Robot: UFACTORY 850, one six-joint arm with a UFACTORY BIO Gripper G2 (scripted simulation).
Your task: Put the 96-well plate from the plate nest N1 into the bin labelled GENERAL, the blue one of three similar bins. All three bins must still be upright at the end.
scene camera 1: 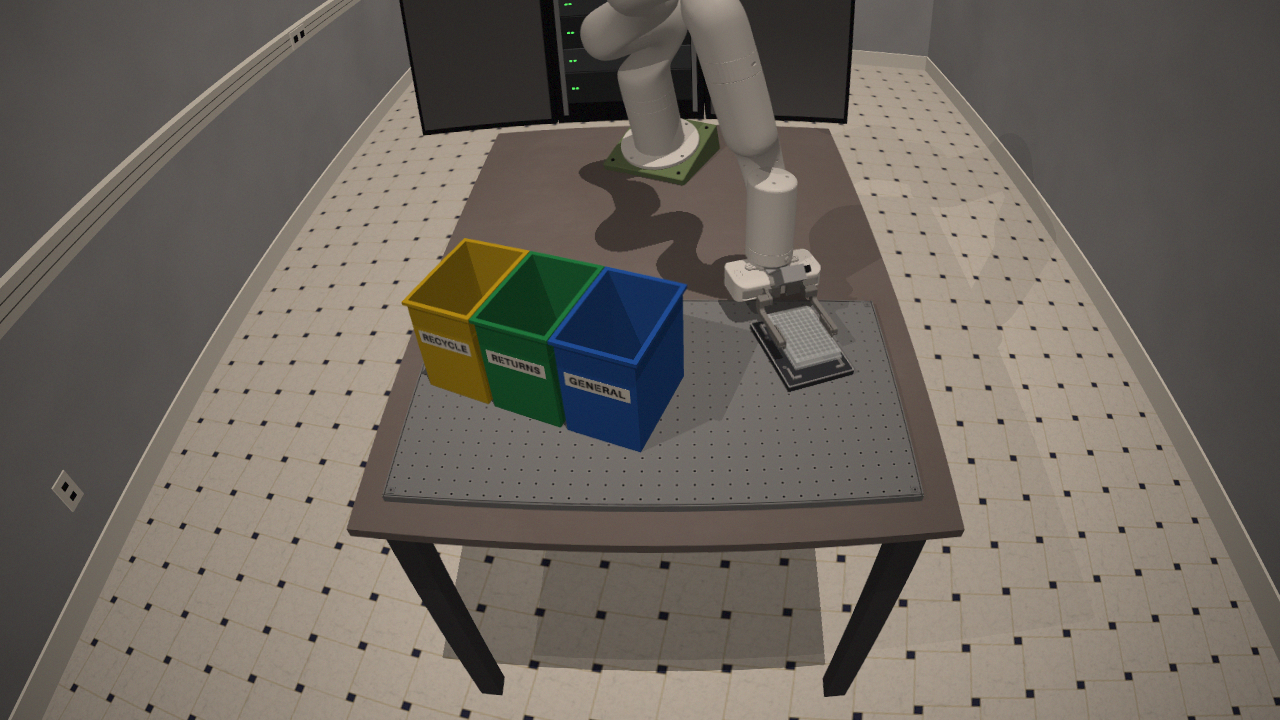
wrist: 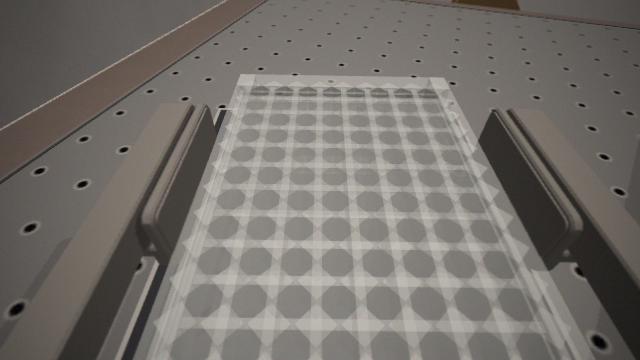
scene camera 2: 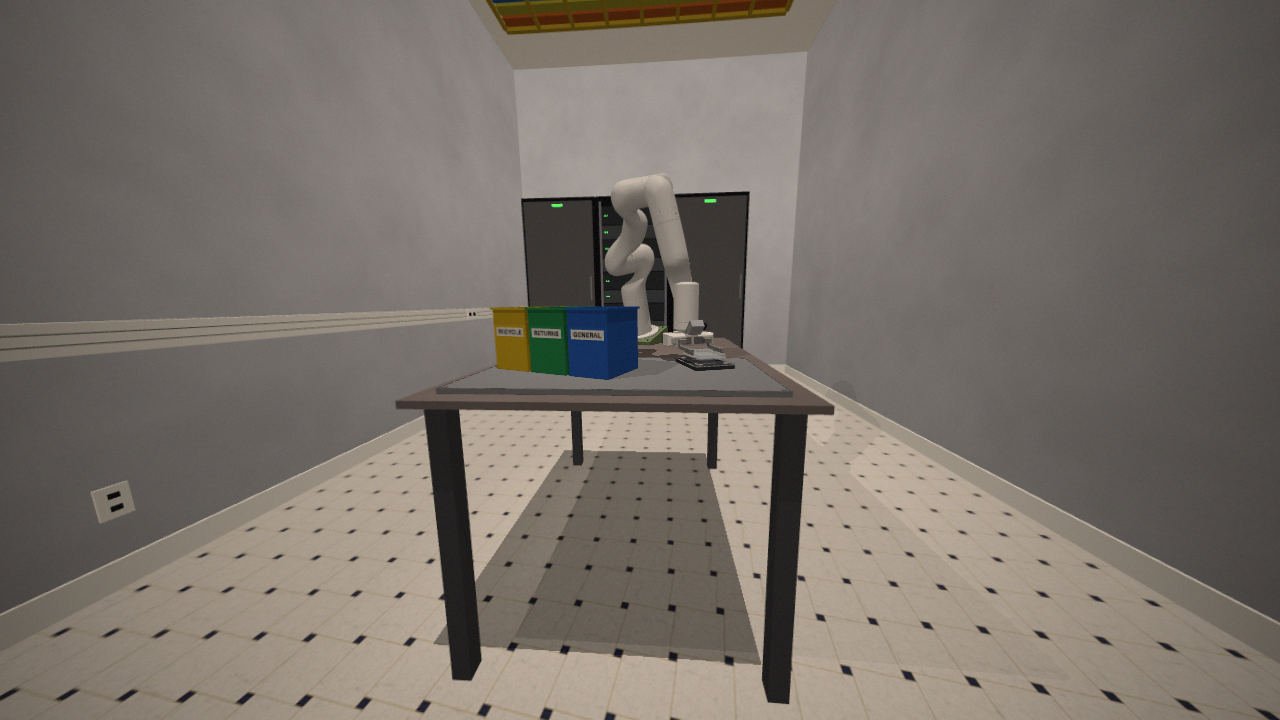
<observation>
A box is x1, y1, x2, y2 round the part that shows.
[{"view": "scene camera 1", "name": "blue bin labelled GENERAL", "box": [547, 266, 686, 451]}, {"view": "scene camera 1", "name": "clear 96-well plate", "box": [767, 306, 841, 370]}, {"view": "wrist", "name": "clear 96-well plate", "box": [133, 74, 594, 359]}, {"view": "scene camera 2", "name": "blue bin labelled GENERAL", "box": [564, 306, 639, 379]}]
</observation>
